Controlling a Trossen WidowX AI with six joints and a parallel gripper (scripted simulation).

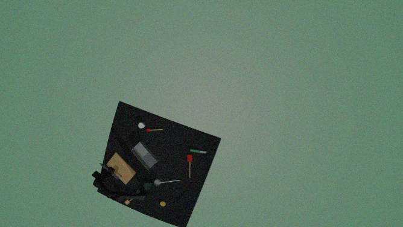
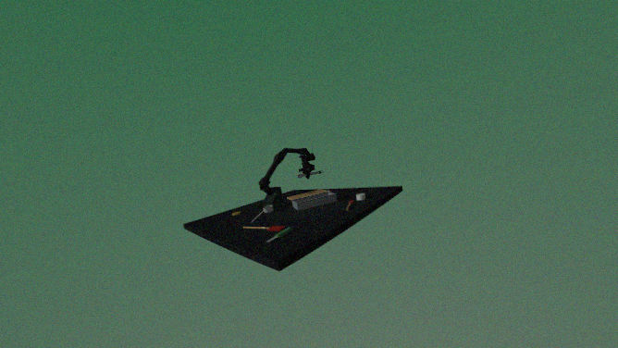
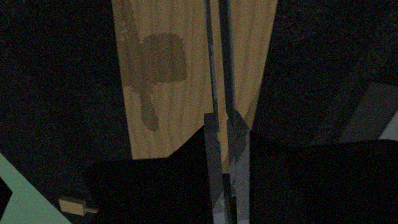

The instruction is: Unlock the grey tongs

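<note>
The wooden board lies 40 mm behind my gripper tip, 10 mm to the left of it and 150 mm below it. From my gripper tip the other things lie so: grey roasting tin 280 mm ahead, 250 mm to the right, 130 mm below; red-tipped stick 600 mm ahead, 230 mm to the right, 150 mm below; red spatula 390 mm ahead, 770 mm to the right, 150 mm below.
</note>
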